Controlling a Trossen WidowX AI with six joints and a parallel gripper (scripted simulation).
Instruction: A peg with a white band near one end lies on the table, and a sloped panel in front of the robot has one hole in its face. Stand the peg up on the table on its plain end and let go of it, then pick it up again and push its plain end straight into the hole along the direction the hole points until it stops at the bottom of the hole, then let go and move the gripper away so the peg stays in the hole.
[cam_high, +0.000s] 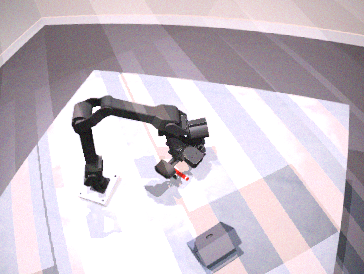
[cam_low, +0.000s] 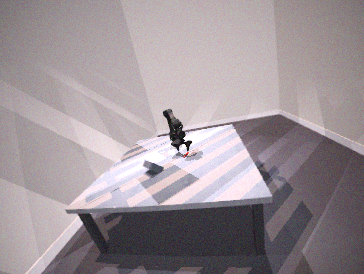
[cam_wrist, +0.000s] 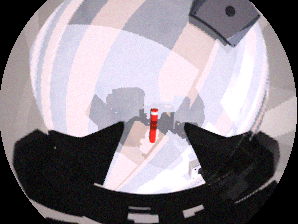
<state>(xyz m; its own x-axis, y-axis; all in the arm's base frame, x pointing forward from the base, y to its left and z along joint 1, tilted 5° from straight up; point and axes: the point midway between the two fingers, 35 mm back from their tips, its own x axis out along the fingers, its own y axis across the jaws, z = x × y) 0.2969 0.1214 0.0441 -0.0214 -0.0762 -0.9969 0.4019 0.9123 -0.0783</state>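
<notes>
The red peg lies 1 cm behind my gripper tip and 5 cm below it. From my gripper tip the other things lie so: sloped grey panel: 17 cm ahead, 24 cm to the right, 1 cm below.
</notes>
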